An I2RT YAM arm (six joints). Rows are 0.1 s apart.
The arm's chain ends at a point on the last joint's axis. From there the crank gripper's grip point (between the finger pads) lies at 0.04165 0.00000 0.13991 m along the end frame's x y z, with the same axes.
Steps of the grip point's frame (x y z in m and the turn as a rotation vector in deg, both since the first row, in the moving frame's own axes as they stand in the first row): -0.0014, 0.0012, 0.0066, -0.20, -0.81, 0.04; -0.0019, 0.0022, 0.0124, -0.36, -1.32, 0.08; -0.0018, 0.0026, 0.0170, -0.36, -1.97, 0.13; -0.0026, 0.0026, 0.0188, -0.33, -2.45, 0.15; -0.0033, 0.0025, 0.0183, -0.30, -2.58, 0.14; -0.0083, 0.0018, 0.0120, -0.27, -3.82, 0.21; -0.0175, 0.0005, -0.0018, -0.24, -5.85, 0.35
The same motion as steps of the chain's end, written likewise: 0.0006, 0.0007, 0.0060, -0.20, -0.81, 0.04; 0.0013, 0.0013, 0.0115, -0.36, -1.32, 0.08; 0.0030, 0.0016, 0.0157, -0.36, -1.97, 0.13; 0.0034, 0.0017, 0.0172, -0.33, -2.45, 0.15; 0.0030, 0.0017, 0.0166, -0.30, -2.58, 0.14; 0.0011, 0.0010, 0.0095, -0.27, -3.82, 0.21; -0.0030, -0.0003, -0.0053, -0.24, -5.85, 0.35
